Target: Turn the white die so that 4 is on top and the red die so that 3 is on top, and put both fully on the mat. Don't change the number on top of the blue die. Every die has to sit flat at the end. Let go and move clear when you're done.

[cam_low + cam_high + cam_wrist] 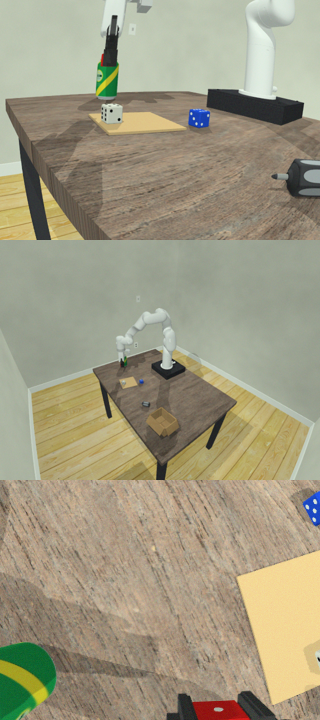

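My hand is 14 cm to the right of the tan mat and 12 cm above it. From my hand the other things lie so: red die: 1 cm below; green can: 16 cm to the right, 6 cm below, 6 cm behind; white die: 14 cm to the left, 10 cm below, 4 cm ahead.
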